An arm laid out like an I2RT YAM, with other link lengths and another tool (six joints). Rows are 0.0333 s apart.
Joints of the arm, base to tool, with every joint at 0 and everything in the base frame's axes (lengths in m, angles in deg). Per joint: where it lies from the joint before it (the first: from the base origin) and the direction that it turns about. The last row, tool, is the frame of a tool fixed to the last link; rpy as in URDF.
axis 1: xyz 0.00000 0.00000 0.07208 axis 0 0 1
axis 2: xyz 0.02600 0.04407 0.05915 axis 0 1 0
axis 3: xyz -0.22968 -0.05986 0.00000 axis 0 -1 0
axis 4: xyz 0.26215 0.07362 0.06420 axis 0 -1 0
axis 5: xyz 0.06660 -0.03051 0.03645 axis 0 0 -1
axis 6: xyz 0.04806 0.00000 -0.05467 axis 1 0 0
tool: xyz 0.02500 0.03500 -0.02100 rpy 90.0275 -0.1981 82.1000
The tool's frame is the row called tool.
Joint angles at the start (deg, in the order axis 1, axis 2, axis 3, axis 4, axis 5, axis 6):
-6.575, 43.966, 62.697, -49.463, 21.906, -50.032
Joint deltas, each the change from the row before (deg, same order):
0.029, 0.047, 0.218, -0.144, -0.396, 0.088
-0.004, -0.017, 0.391, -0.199, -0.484, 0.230
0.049, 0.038, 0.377, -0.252, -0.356, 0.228
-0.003, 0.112, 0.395, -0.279, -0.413, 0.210
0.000, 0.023, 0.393, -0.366, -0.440, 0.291
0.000, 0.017, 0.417, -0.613, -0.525, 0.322
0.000, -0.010, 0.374, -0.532, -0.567, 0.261
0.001, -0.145, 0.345, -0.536, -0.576, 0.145
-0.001, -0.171, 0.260, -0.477, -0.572, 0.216
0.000, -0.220, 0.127, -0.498, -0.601, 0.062
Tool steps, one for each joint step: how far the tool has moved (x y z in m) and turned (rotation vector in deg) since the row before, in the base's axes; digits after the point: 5 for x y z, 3 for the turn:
-0.00003, 0.00064, 0.00078, 0.264, -0.090, 0.328
-0.00035, 0.00078, 0.00179, 0.395, -0.340, 0.303
-0.00034, 0.00078, 0.00151, 0.343, -0.208, 0.248
-0.00017, 0.00066, 0.00137, 0.368, -0.120, 0.254
-0.00061, 0.00081, 0.00144, 0.444, -0.155, 0.241
-0.00113, 0.00100, 0.00119, 0.536, 0.045, 0.298
-0.00105, 0.00101, 0.00114, 0.505, 0.006, 0.362
-0.00155, 0.00100, 0.00132, 0.410, -0.047, 0.425
-0.00146, 0.00103, 0.00101, 0.464, -0.073, 0.385
-0.00164, 0.00099, 0.00038, 0.372, 0.091, 0.485

